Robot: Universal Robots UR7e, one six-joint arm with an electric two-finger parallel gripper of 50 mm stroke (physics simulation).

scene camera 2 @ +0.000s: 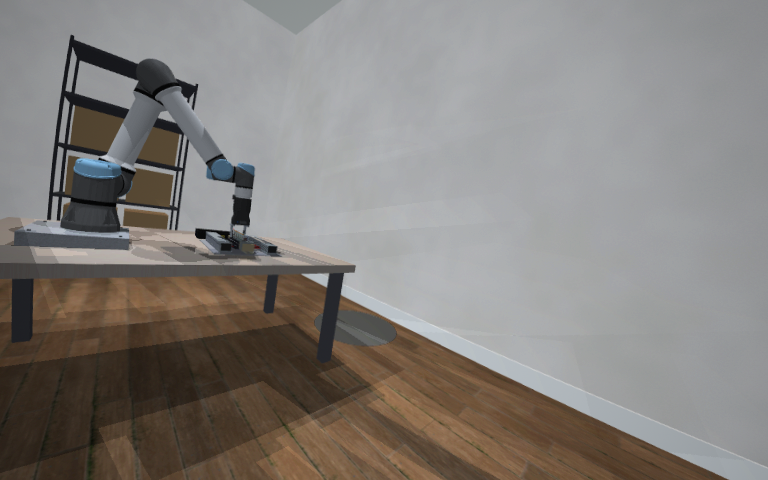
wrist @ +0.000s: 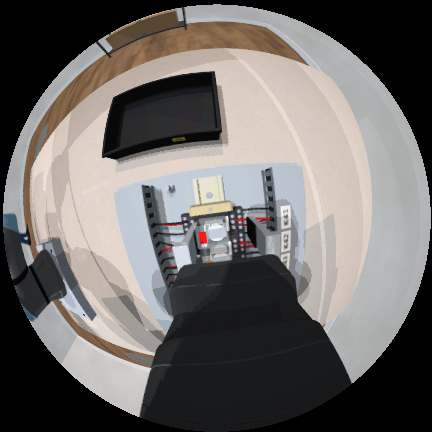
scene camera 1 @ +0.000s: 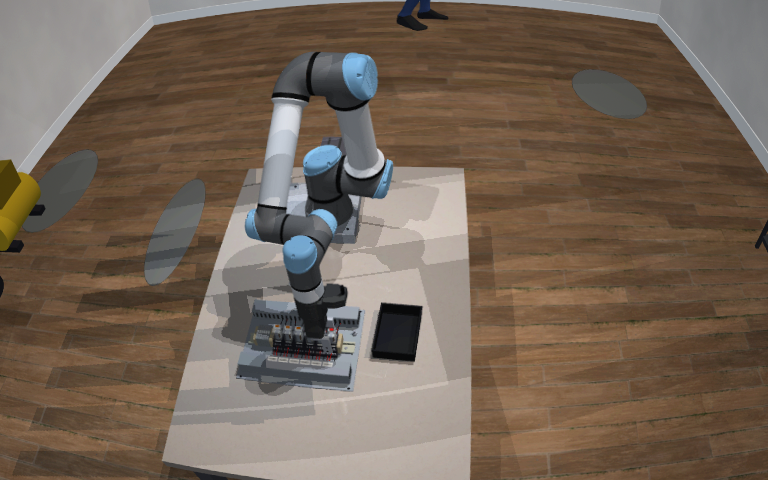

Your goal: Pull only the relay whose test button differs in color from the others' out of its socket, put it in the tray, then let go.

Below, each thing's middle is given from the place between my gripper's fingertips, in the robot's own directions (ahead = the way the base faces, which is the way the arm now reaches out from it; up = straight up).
Right now the grey panel (scene camera 1: 347,332) is 1 cm behind my hand, 9 cm to the right of it and 4 cm below it.
